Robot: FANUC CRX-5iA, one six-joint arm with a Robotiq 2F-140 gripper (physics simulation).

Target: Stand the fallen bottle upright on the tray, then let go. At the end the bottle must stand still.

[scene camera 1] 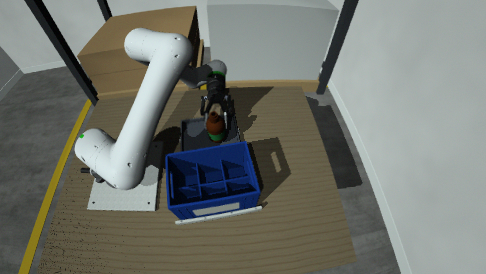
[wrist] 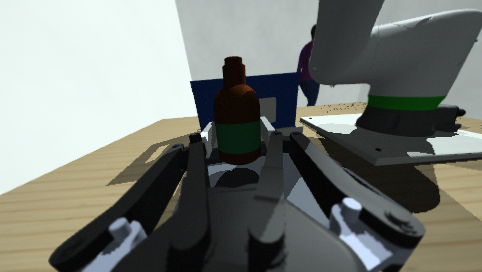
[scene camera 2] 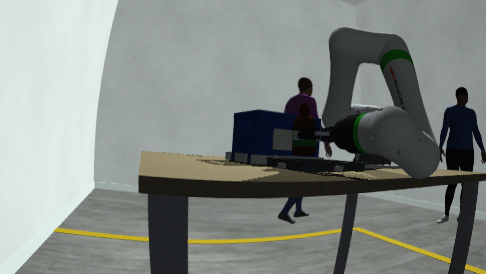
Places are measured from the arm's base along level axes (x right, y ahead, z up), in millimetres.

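Where they show: gripper, between the fingertips: (wrist: 237, 127); arm's base, origin of its link: (wrist: 389, 127) (scene camera 2: 368, 163).
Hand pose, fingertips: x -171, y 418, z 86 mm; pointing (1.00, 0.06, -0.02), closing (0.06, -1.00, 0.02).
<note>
Things, the pixels of their top centre, and the offset from my fingertips.
- brown bottle with a green band, centre of its top: (wrist: 231, 56) (scene camera 2: 305, 103) (scene camera 1: 213, 112) dx +9, dy +0, dz +100 mm
- dark grey tray, centre of its top: (wrist: 264, 170) (scene camera 2: 318, 160) (scene camera 1: 208, 133) dx -23, dy -38, dz -70 mm
- blue crate with compartments, centre of its top: (scene camera 1: 209, 172) (wrist: 241, 78) (scene camera 2: 278, 115) dx +239, dy -2, dz +80 mm
The brown bottle with a green band (scene camera 1: 215, 127) (scene camera 2: 304, 124) (wrist: 237, 107) is upright, neck up, between the fingers over the dark grey tray (scene camera 1: 191, 135) (scene camera 2: 320, 165). Its base looks very close above the tray floor in scene camera 2; whether it touches cannot be told. My gripper (scene camera 1: 216, 123) (scene camera 2: 303, 134) (wrist: 237, 127) reaches in level from the side and is shut on the bottle, one pad on each side of its body. The gripper's body hides part of the tray in the wrist view.
A blue crate with compartments (scene camera 1: 254, 172) (scene camera 2: 257, 134) (wrist: 283, 92) stands right beside the tray, beyond the bottle in the wrist view. The white base plate (scene camera 1: 120, 200) (wrist: 395, 152) carries the arm. A cardboard box (scene camera 1: 140, 35) and a grey block (scene camera 1: 270, 40) are behind the table.
</note>
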